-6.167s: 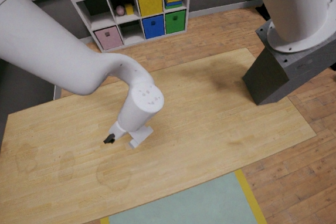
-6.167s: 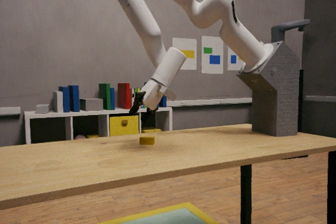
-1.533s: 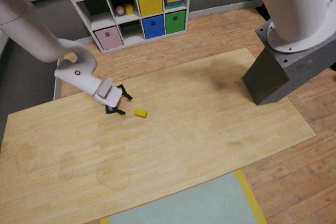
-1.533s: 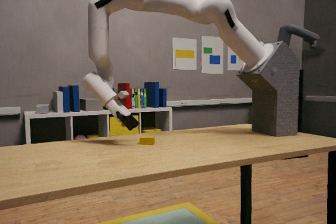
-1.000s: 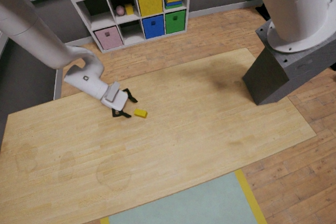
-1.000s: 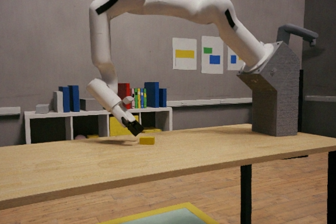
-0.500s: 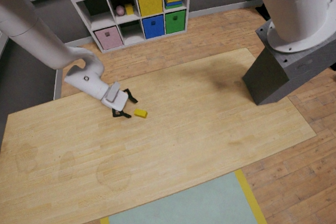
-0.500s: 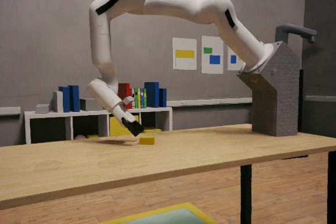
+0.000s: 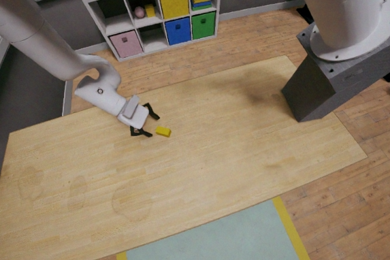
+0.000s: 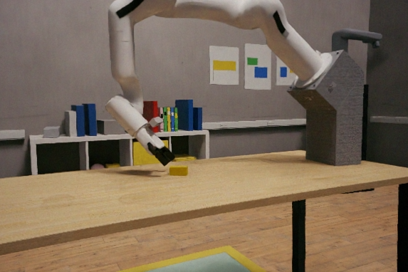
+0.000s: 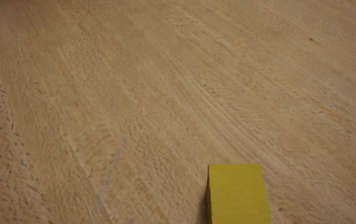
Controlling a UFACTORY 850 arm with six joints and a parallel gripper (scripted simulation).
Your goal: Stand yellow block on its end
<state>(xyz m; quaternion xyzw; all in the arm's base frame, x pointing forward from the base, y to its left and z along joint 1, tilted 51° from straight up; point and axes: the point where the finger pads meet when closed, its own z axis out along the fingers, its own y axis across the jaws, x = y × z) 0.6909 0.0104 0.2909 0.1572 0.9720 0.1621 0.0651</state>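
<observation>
Now: the yellow block 40 mm below my hand, 30 mm behind it and 20 mm to the left of it.
</observation>
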